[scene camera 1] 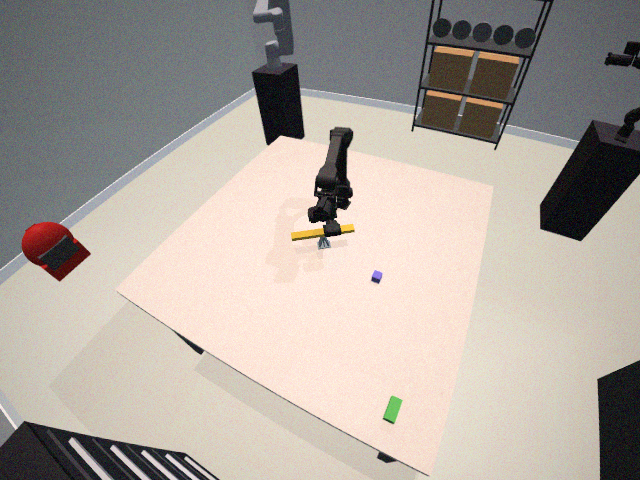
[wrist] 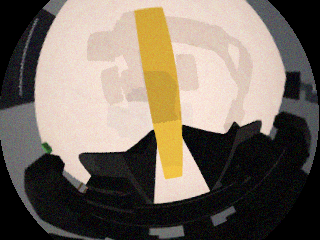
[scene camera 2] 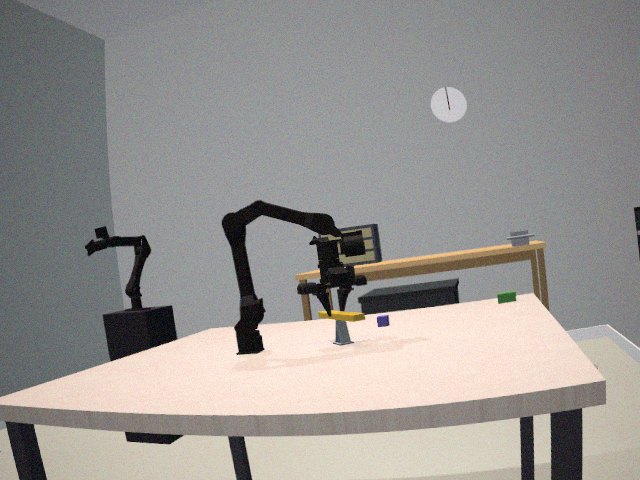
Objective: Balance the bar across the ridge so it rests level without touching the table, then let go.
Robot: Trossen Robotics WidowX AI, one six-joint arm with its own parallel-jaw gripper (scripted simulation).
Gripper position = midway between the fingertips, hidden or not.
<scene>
In view: my gripper (scene camera 2: 336, 315) and a yellow bar (wrist: 160, 75).
My gripper is seen too in the wrist view (wrist: 167, 130).
</scene>
